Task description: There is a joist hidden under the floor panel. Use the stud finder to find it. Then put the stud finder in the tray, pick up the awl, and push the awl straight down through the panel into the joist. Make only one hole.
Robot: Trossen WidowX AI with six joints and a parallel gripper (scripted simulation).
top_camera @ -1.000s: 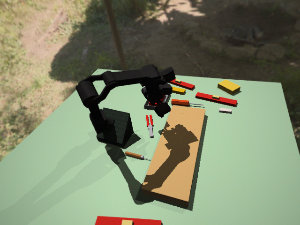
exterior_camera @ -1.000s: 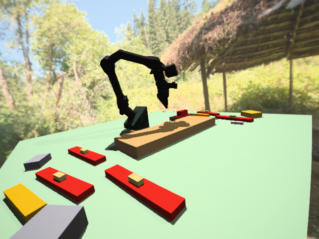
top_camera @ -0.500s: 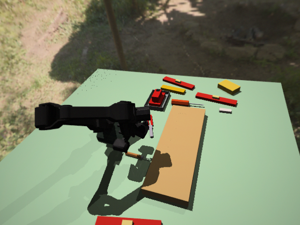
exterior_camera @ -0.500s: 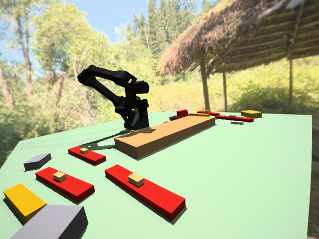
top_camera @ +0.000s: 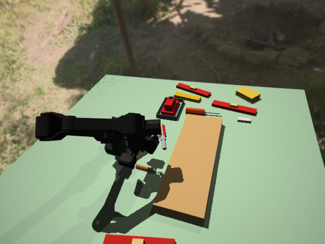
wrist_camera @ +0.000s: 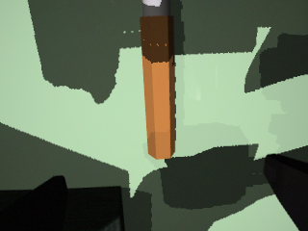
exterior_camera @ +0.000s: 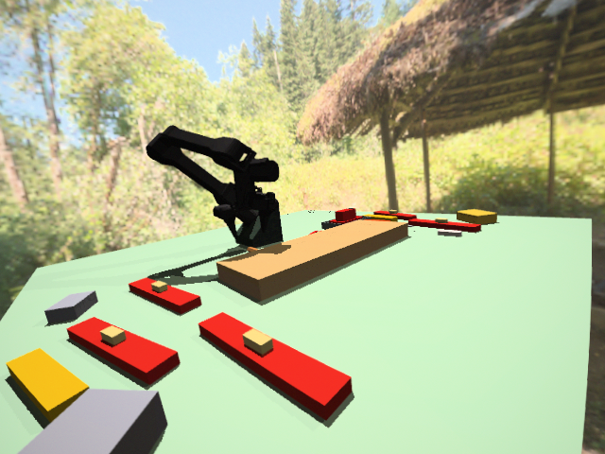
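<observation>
The awl lies 60 mm ahead of my gripper tip and 40 mm below it. From my gripper tip the other things lie so: tray (50 mm behind, 420 mm to the left, 40 mm below); then red stud finder (50 mm behind, 430 mm to the left); then grey block (110 mm ahead, 420 mm to the right, 40 mm below).
</observation>
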